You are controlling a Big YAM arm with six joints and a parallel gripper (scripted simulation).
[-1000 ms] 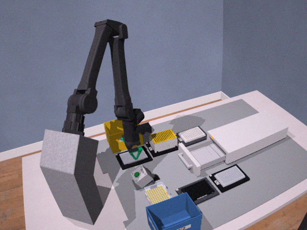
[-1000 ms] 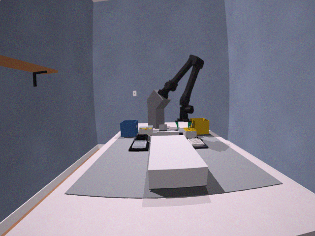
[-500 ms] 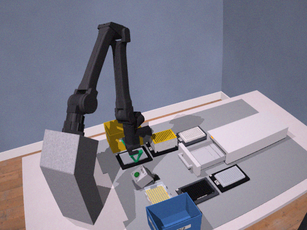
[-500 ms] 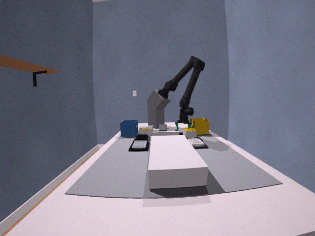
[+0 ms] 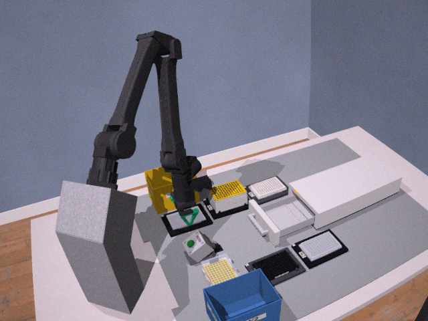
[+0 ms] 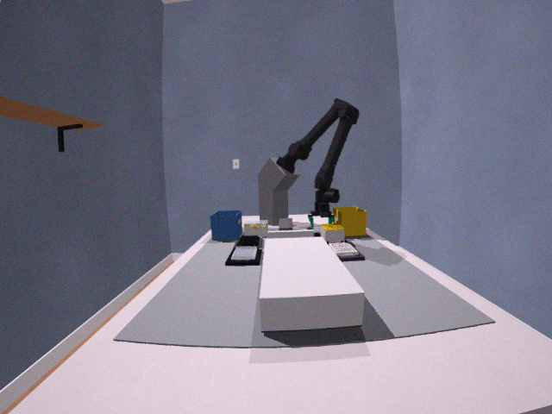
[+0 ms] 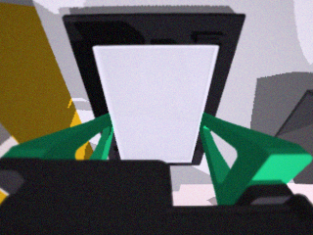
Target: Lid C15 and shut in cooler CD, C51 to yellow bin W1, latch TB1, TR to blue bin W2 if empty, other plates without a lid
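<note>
Right now the clear plate lid is right at my hand. Also, from my hand: yellow bin W1: 150 mm to the left, 40 mm behind, 20 mm above; then green key DONE: 190 mm to the right, 40 mm above; then tip rack TR: 160 mm ahead, 50 mm to the left, 30 mm above.
</note>
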